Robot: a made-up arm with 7 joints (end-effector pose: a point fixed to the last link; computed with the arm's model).
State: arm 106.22 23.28 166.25 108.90 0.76 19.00 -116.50
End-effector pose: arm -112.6 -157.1 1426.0 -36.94 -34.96 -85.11
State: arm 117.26 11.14 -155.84 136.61 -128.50 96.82 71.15
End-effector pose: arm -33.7 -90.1 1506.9 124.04 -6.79 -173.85
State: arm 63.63 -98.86 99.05 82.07 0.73 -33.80 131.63
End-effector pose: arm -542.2 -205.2 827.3 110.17 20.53 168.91
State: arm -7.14 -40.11 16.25 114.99 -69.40 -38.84 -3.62
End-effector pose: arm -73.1 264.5 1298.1 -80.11 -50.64 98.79
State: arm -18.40 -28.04 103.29 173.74 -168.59 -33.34 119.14
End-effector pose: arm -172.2 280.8 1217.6 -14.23 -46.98 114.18
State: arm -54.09 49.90 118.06 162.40 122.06 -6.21 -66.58
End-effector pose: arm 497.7 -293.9 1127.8 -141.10 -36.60 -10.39
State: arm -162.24 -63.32 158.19 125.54 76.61 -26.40 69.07
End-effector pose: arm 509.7 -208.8 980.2 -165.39 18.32 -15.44
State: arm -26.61 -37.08 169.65 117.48 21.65 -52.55 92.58
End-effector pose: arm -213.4 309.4 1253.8 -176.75 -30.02 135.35
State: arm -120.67 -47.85 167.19 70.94 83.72 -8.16 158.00
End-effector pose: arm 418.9 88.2 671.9 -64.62 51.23 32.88
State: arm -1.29 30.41 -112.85 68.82 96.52 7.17 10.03
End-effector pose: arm -225.6 -338.4 1123.1 154.03 22.72 -115.14
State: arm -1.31 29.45 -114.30 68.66 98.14 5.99 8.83
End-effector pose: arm -240.1 -322.8 1119.8 155.56 22.05 -117.01
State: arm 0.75 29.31 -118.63 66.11 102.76 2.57 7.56
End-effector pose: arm -262.8 -281.3 1105.4 159.84 21.31 -121.95
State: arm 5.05 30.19 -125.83 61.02 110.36 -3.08 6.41
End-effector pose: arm -284.7 -213.3 1074.7 167.18 21.65 -129.84
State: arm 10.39 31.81 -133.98 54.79 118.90 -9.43 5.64
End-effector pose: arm -292.6 -138.5 1032.1 175.91 24.02 -138.19
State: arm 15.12 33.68 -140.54 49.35 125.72 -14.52 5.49
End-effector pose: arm -286.2 -82.5 993.1 -176.68 27.35 -144.03
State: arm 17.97 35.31 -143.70 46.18 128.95 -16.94 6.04
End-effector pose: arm -277.9 -58.0 974.0 -172.76 29.17 -146.17
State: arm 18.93 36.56 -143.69 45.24 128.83 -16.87 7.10
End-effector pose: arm -274.6 -58.9 975.7 -172.37 28.66 -145.57
